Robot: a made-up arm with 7 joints.
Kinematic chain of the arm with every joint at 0, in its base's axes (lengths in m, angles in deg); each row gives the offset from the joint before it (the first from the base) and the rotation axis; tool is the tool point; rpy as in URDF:
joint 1: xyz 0.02 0 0.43 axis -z
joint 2: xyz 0 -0.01 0.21 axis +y
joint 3: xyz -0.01 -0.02 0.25 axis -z
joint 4: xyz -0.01 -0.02 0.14 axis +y
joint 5: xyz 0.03 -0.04 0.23 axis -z
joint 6: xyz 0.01 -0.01 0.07 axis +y
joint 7: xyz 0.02 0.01 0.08 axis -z
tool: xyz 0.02 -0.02 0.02 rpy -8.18 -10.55 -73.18
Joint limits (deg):
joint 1: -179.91..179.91
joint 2: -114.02..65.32
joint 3: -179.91..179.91
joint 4: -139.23..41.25
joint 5: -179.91..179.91
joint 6: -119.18..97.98
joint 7: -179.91..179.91
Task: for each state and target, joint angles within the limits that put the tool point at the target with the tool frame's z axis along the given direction. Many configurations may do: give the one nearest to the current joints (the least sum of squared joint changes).
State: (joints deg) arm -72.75 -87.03 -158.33 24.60 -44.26 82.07 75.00
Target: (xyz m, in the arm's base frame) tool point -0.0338 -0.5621 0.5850 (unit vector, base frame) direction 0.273 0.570 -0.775
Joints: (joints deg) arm -96.48 -70.39 -153.42 41.25 -30.83 97.98 48.61
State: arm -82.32 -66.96 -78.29 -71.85 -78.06 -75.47 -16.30
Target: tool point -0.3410 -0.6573 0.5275 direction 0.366 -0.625 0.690
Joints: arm -41.01 -103.70 -71.66 -34.29 -79.78 -75.75 -24.14
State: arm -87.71 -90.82 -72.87 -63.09 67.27 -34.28 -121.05
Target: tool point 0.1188 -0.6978 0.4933 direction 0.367 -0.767 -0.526
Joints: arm -63.48 -100.69 -67.76 -62.29 114.25 0.46 -83.61
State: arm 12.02 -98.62 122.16 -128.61 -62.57 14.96 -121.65
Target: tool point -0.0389 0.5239 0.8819 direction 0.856 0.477 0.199
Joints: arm 43.79 -81.49 120.73 -87.60 -44.29 -10.33 -108.86
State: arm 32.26 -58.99 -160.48 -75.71 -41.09 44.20 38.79
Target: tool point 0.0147 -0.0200 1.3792 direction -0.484 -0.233 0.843
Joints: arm 36.28 -16.30 -172.32 -52.73 -28.57 42.25 44.25
